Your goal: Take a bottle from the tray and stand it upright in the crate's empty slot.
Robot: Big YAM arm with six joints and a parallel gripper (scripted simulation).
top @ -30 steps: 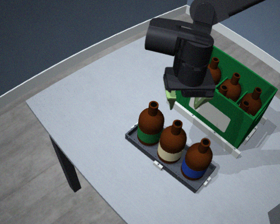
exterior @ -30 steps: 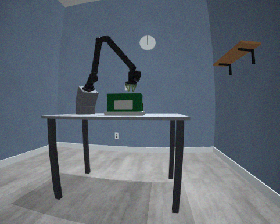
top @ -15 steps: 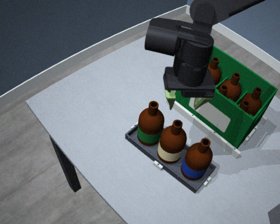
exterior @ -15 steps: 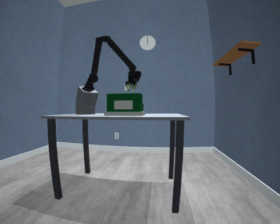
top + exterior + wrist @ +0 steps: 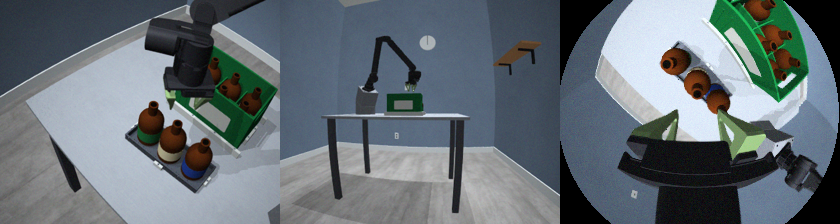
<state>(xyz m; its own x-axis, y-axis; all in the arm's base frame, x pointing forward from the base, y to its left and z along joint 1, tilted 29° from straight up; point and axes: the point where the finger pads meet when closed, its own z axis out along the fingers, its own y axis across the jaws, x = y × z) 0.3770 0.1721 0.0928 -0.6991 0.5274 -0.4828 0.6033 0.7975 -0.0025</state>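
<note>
Right now my hand is 15 cm above the brown bottle. From my hand the other things lie so: grey tray (22 cm below); crate (25 cm to the right, 15 cm below).
</note>
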